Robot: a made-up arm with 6 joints. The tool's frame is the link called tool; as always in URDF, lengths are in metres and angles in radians.
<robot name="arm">
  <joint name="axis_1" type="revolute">
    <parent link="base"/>
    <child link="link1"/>
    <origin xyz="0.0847 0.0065 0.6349" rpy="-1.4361 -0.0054 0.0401"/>
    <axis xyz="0 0 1"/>
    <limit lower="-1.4" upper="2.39"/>
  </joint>
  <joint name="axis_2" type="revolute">
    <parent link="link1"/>
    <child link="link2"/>
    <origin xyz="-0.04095 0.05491 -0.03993" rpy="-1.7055 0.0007 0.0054"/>
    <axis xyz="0 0 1"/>
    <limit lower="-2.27" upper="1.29"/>
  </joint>
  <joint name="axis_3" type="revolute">
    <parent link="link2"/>
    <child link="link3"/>
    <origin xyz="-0.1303 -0.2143 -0.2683" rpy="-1.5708 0 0.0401"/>
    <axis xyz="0 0 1"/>
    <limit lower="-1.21" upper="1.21"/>
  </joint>
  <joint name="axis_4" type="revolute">
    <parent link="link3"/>
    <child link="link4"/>
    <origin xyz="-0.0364 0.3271 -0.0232" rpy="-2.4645 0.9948 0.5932"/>
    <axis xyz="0 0 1"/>
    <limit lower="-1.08" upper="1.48"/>
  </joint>
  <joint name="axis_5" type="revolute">
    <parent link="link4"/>
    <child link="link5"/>
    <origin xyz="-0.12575 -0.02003 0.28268" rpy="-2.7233 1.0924 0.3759"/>
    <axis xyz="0 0 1"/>
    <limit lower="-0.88" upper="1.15"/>
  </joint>
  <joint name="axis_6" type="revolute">
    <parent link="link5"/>
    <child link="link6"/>
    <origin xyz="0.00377 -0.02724 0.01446" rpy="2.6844 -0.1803 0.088"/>
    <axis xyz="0 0 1"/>
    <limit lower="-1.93" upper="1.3"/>
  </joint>
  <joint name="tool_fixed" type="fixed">
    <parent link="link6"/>
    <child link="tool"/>
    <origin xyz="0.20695 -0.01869 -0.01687" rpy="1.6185 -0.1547 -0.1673"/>
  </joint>
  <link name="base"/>
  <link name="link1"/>
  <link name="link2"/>
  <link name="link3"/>
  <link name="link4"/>
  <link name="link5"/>
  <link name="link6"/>
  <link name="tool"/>
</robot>
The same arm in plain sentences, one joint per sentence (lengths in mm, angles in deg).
The arm has six revolute joints in a row. What follows holds with every joint at zero, and every direction is one of the base frame's.
Joint 1 lies 84.7 mm along +x and 6.5 mm along +y and 634.9 mm along +z from the base frame's origin and turns about the direction (-0.040501, 0.990113, 0.134302), from -80.21 to 136.94 deg.
Joint 2 lies 39.3 mm along -x and 33.8 mm along -y and 60 mm along -z from joint 1 and turns about -z, from -130.06 to 73.91 deg.
Joint 3 lies 138.8 mm along -x and 208.9 mm along +y and 268.3 mm along +z from joint 2 and turns about -y, from -69.33 to 69.33 deg.
Joint 4 lies 36.4 mm along -x and 23.2 mm along +y and 327.1 mm along +z from joint 3 and turns about the direction (-0.892214, 0.424507, 0.154102), from -61.88 to 84.8 deg.
Joint 5 lies 309 mm along -x and 7.7 mm along +y and 24.1 mm along +z from joint 4 and turns about the direction (-0.032801, -0.909132, -0.415215), from -50.42 to 65.89 deg.
Joint 6 lies 1.3 mm along -x and 1.7 mm along -y and 31 mm along -z from joint 5 and turns about the direction (0.154105, 0.986931, -0.047101), from -110.58 to 74.48 deg.
The tool frame, which is the frame that the pose is given for, lies 202.1 mm along +x and 49.3 mm along -y and 13.7 mm along -z from joint 6; its axes are the base frame's turned by roll 0, pitch 0 and yaw 0 deg (as in URDF: about the fixed x, then y, then z).

